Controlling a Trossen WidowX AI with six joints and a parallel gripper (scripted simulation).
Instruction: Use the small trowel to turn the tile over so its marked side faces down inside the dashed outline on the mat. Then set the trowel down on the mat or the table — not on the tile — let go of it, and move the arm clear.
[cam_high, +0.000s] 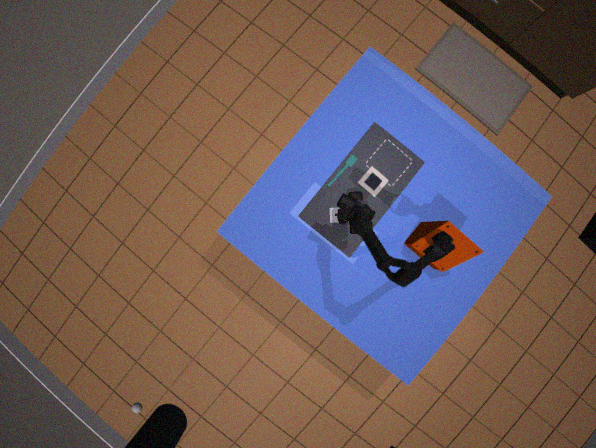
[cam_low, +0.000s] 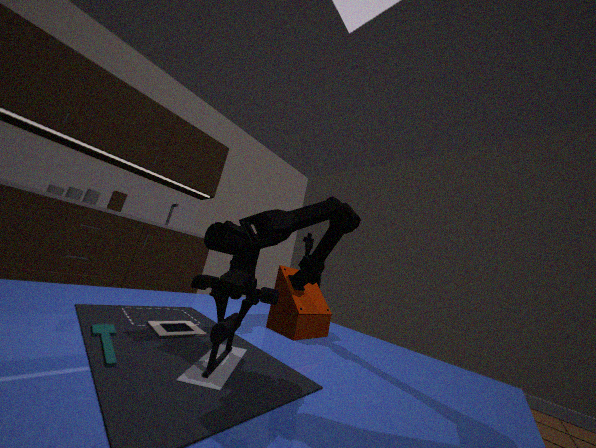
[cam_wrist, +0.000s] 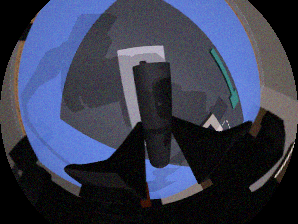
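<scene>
Right now the dark mat is 150 mm to the right of my gripper tip, 80 mm below it and 30 mm ahead of it. From my gripper tip the other things lie so: teal T-shaped trowel: 170 mm to the right, 170 mm ahead, 60 mm below; tile: 210 mm to the right, 60 mm below, 10 mm ahead.
</scene>
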